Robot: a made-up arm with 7 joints.
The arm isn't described. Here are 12 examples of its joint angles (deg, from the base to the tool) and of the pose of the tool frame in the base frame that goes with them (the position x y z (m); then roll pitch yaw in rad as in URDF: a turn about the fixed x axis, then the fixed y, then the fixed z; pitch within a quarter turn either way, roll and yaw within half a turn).
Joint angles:
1: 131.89 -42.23 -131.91 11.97 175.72 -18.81 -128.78
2: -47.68 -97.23 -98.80 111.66 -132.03 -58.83 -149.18
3: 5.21 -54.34 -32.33 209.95 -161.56 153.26 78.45
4: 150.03 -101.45 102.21 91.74 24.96 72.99 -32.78
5: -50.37 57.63 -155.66 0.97 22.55 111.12 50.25
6: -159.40 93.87 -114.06 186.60 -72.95 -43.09 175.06
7: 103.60 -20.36 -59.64 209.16 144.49 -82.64 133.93
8: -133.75 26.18 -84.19 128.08 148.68 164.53 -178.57
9: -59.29 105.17 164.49 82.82 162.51 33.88 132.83
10: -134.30 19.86 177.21 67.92 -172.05 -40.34 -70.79
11: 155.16 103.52 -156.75 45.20 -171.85 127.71 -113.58
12: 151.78 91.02 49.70 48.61 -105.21 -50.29 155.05
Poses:
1: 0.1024 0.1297 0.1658 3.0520 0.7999 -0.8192
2: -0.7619 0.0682 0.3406 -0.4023 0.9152 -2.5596
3: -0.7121 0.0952 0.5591 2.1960 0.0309 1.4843
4: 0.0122 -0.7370 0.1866 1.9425 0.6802 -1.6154
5: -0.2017 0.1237 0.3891 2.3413 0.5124 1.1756
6: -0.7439 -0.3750 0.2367 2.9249 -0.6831 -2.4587
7: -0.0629 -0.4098 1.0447 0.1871 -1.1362 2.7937
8: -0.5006 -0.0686 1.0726 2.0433 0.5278 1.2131
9: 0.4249 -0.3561 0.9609 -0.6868 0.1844 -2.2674
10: 0.3484 0.3346 0.7681 -2.3815 0.3954 -1.0682
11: -0.1231 0.2947 0.9184 1.6536 0.0905 -1.9401
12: -0.2601 -0.3700 0.1570 -0.4691 1.1644 -1.9157
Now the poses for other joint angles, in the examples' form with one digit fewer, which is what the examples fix.
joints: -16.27 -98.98 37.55 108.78 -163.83 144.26 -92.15
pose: -0.625 0.458 0.699 2.788 -0.748 -1.586
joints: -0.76 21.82 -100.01 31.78 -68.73 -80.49 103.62
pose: -0.007 -0.444 0.433 -1.874 -0.469 -2.044
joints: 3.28 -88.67 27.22 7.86 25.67 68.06 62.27
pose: 0.242 0.133 0.609 -2.721 -0.244 -1.015
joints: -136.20 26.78 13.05 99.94 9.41 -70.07 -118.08
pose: -0.451 -0.574 0.746 0.682 0.045 -1.037
